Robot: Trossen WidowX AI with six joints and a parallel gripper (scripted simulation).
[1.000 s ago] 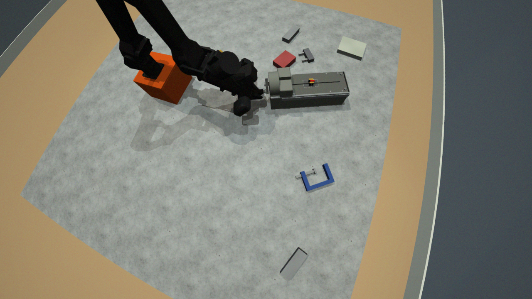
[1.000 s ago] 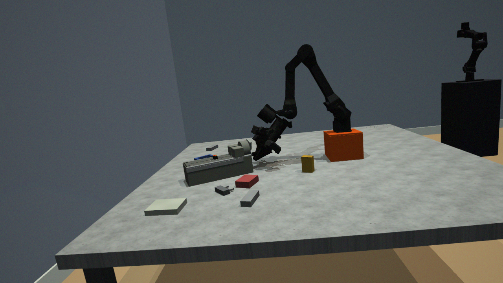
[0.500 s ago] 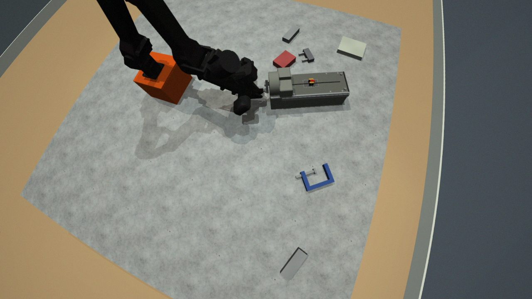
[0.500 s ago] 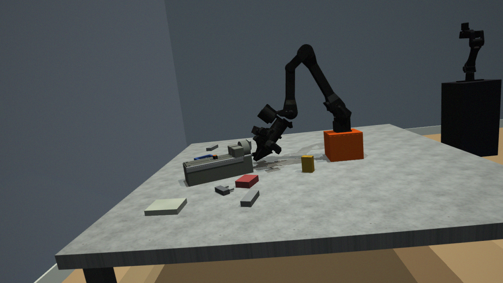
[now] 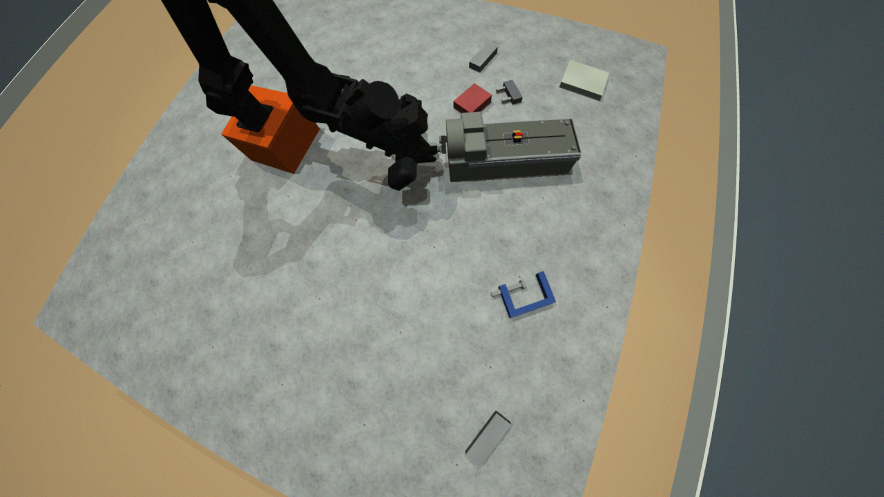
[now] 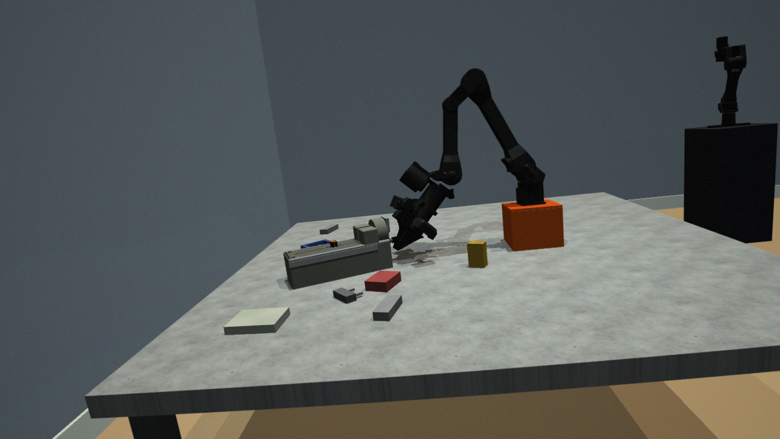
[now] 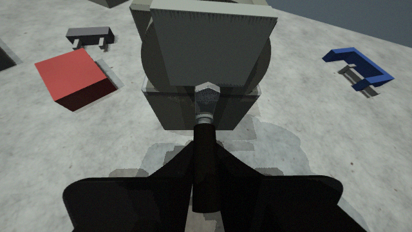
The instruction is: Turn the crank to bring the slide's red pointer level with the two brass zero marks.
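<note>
Now: the black crank handle 2 cm behind my gripper tip, 1 cm to the right of it and 3 cm above it. From my gripper tip the other things lie so: red pointer (15 cm ahead, 7 cm to the left, 5 cm above); then yellow block (21 cm behind, 11 cm to the left); then red block (2 cm ahead, 19 cm to the left, 2 cm below).
</note>
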